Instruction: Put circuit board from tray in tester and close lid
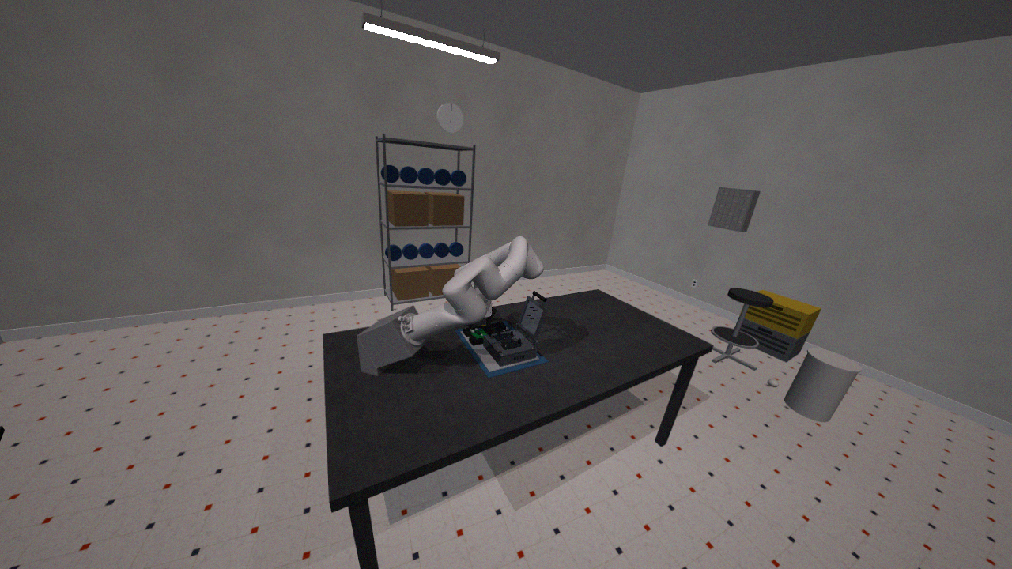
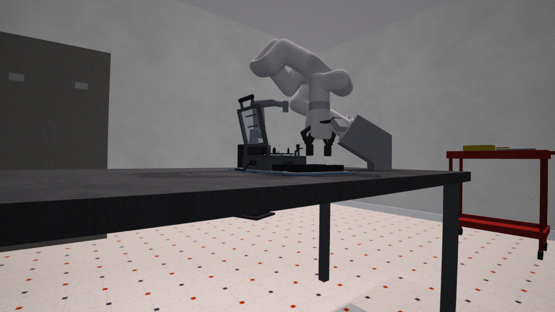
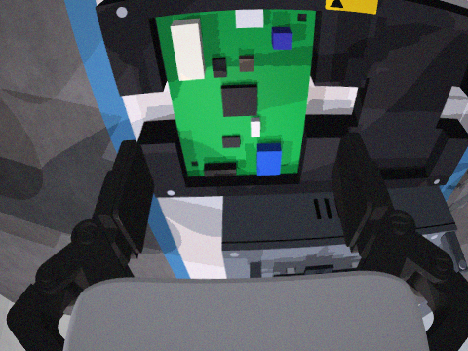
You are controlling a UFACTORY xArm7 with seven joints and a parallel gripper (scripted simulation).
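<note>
The circuit board is 5 cm below my hand. From my hand the other things lie so: tester (3 cm ahead, 16 cm to the right, 5 cm above); lid (11 cm ahead, 23 cm to the right, 11 cm above); latch hook (4 cm behind, 10 cm to the right, 2 cm above).
</note>
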